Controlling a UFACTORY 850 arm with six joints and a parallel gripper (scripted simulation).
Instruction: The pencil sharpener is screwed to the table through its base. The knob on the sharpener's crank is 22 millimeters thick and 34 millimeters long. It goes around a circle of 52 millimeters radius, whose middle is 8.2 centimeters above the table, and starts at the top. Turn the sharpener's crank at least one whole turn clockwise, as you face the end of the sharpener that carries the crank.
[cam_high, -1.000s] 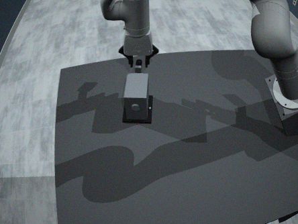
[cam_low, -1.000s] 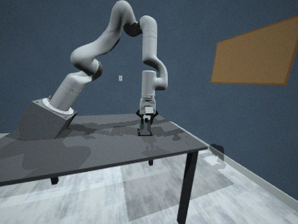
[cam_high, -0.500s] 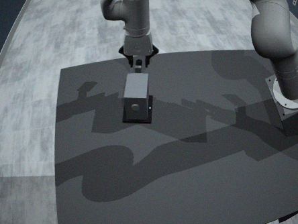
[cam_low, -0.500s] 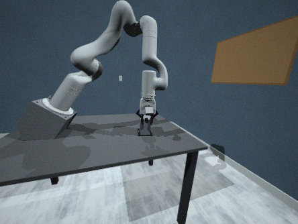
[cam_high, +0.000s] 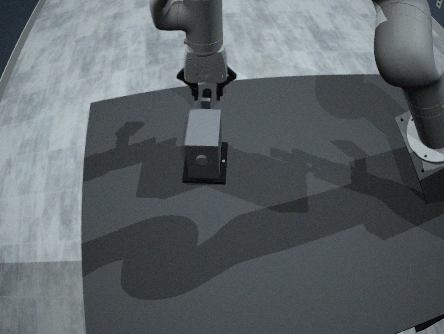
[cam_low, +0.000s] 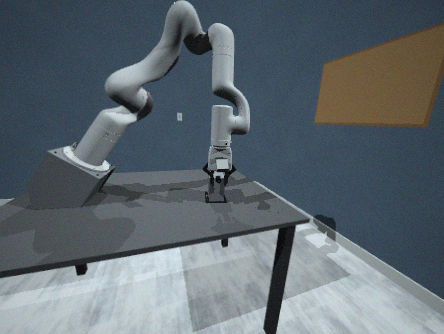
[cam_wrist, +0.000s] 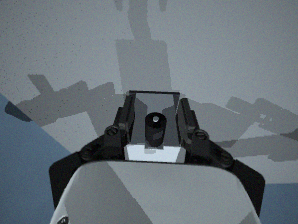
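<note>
The crank knob is 2 cm to the left of my hand.
</note>
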